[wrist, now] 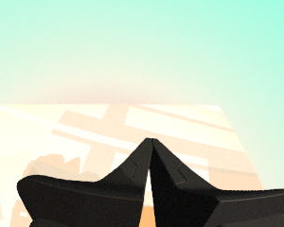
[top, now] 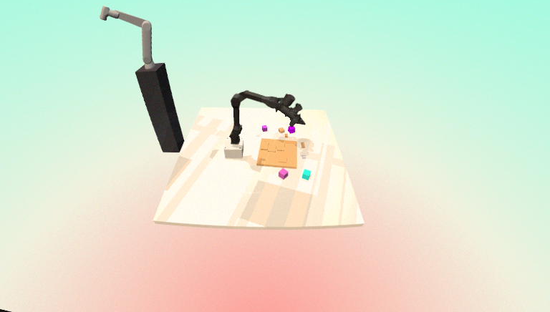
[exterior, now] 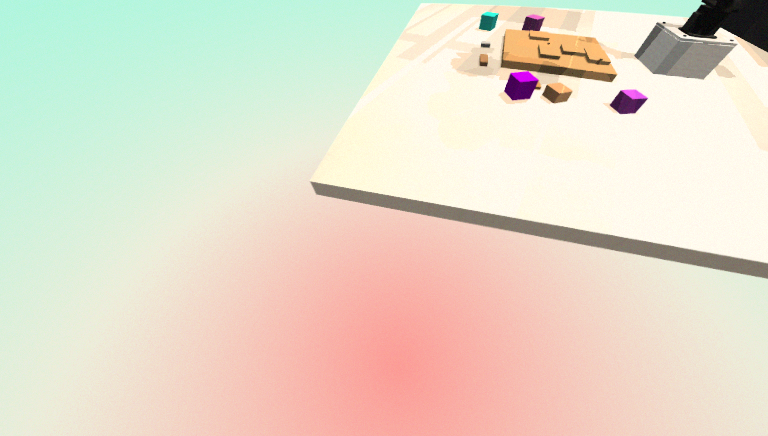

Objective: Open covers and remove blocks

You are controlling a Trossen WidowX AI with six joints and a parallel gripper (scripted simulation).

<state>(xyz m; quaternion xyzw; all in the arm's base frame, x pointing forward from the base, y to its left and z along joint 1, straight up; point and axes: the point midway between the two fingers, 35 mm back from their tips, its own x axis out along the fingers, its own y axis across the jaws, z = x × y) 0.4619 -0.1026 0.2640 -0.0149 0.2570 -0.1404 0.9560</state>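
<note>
The magenta block lies 140 mm behind my gripper tip, 150 mm to the right of it and 320 mm below it. The rest, counted from my gripper tip: small grey piece 40 mm ahead, 40 mm to the left, 340 mm below; then small orange piece 50 mm ahead, 180 mm to the left, 340 mm below; then cyan block 30 mm ahead, 160 mm to the right, 320 mm below.
</note>
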